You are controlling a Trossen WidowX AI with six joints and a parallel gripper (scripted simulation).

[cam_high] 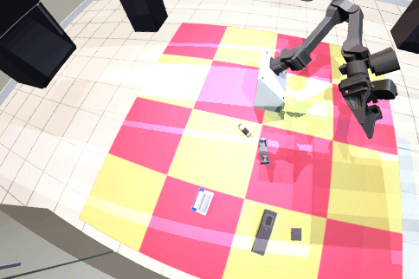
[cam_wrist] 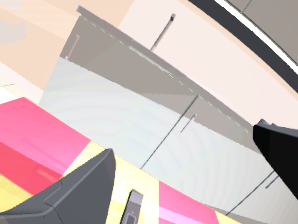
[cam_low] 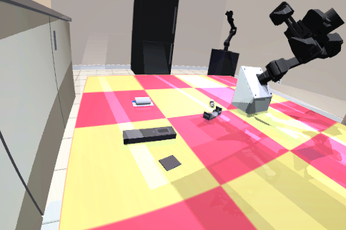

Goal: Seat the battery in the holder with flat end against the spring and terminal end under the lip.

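Right now my gripper tip is 100 mm past the battery, 300 mm to the left of it and 360 mm above it. From my gripper tip the other things lie so: remote control (270 mm ahead, 140 mm to the right, 350 mm below); then battery blister card (220 mm ahead, 390 mm to the right, 360 mm below).
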